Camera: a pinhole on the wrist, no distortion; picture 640 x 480 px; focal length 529.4 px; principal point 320.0 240.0 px. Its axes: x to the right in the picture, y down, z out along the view. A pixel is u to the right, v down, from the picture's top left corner.
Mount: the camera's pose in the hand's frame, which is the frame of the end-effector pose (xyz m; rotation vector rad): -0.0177 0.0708 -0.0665 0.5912 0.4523 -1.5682
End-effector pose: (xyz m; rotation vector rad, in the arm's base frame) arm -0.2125 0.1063 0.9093 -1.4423 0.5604 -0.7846
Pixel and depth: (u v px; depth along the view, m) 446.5 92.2 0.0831
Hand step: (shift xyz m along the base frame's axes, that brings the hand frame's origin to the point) -0.0422 0.0278 -0.0134
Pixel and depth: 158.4 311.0 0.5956
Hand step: 0.3754 0.3385 0.1940
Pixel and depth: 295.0 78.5 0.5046
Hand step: 0.0843 0.3943 0.2018
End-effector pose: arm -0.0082 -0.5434 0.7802 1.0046 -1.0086 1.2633
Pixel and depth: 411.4 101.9 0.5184
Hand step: 0.2849 -0.3351 -0.1384
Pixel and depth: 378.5 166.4 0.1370
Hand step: 0.0197 -0.0437 -0.0420
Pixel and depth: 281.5 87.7 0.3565
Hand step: 0.1025 -0.2607 -0.0959
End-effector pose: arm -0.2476 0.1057 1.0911 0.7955 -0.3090 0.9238
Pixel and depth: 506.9 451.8 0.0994
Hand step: 0.0225 0.0045 -0.0091
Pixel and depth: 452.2 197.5 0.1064
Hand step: -0.0105 -0.0275 -0.0276
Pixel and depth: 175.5 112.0 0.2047
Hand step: -0.0346 -0.1442 0.0351
